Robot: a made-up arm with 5 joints.
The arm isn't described. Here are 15 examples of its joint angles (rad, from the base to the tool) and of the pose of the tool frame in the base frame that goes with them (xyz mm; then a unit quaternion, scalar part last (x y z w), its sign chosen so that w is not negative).
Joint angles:
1: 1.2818 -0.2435 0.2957 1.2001 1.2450
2: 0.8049 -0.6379 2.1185 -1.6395 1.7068
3: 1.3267 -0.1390 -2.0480 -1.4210 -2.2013
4: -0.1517 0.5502 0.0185 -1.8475 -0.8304
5: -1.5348 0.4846 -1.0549 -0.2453 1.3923
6: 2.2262 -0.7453 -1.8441 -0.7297 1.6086
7: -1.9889 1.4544 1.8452 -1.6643 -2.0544
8: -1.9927 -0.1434 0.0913 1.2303 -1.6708
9: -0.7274 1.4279 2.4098 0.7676 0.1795
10: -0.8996 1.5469 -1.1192 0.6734 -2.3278
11: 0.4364 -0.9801 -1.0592 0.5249 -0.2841
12: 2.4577 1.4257 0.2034 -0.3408 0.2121
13: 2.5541 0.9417 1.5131 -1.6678 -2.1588
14: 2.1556 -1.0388 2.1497 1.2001 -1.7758
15: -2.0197 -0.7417 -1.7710 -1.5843 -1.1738
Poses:
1: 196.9 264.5 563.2 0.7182 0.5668 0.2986 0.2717
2: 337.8 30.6 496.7 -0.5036 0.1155 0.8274 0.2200
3: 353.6 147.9 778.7 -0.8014 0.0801 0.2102 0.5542
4: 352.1 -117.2 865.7 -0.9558 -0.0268 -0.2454 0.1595
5: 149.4 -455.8 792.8 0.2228 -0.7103 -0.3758 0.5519
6: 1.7 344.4 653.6 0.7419 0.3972 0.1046 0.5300
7: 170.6 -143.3 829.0 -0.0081 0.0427 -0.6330 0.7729
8: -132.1 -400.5 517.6 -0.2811 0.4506 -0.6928 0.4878
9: 87.8 -272.9 1003.9 -0.6919 0.2718 -0.0995 0.6615
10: 241.8 -20.5 1007.7 -0.4157 -0.3943 -0.6335 0.5200
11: 380.6 26.0 259.7 0.2919 0.2547 -0.3433 0.8556
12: 134.6 -198.6 943.0 0.6689 -0.5724 0.4589 0.1198
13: 26.9 -119.4 877.1 -0.1499 -0.1492 -0.9767 0.0377
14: 238.8 298.8 491.7 0.4448 0.4269 -0.6246 0.4794
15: -277.3 -301.3 649.2 -0.1307 -0.8827 0.4324 0.1294
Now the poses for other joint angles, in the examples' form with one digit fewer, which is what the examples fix.
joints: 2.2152 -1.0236 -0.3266 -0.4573 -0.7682
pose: 16 310 507 -0.430 -0.350 0.680 0.480
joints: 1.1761 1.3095 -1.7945 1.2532 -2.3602
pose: 77 -254 1094 0.709 -0.211 0.119 0.662
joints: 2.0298 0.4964 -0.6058 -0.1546 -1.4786
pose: 31 118 962 0.080 -0.571 0.327 0.749
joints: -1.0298 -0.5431 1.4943 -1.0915 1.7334
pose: 88 -408 460 0.120 0.644 -0.047 0.754
